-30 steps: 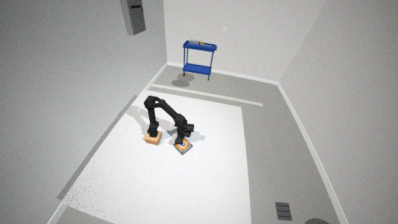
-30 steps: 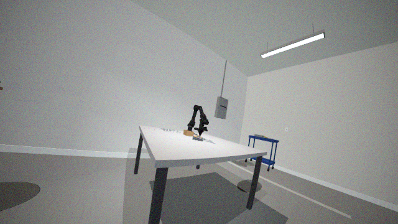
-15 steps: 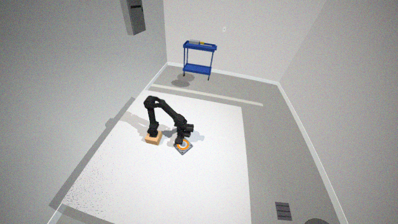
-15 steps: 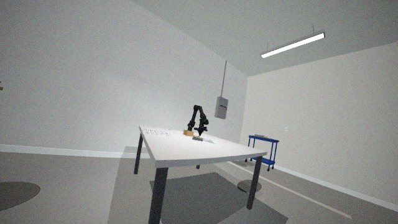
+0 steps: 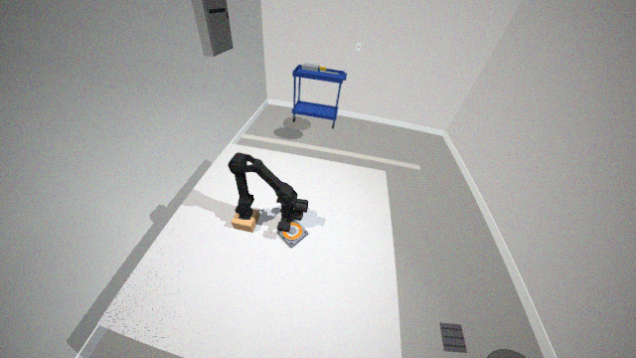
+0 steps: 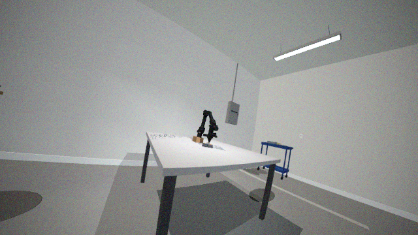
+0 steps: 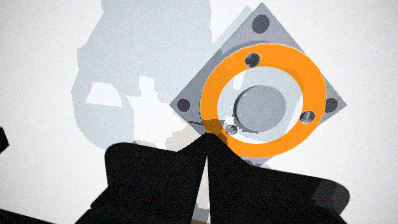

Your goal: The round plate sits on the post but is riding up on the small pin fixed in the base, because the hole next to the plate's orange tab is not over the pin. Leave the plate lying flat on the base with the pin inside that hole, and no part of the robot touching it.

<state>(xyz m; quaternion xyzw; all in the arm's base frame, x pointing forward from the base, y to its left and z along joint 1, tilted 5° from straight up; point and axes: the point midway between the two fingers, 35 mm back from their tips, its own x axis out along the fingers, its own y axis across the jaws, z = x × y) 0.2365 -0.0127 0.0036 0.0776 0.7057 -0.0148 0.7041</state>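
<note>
Now: gripper tip 30 mm short of the square grey base, 40 mm to the left of it and 20 mm above it.
</note>
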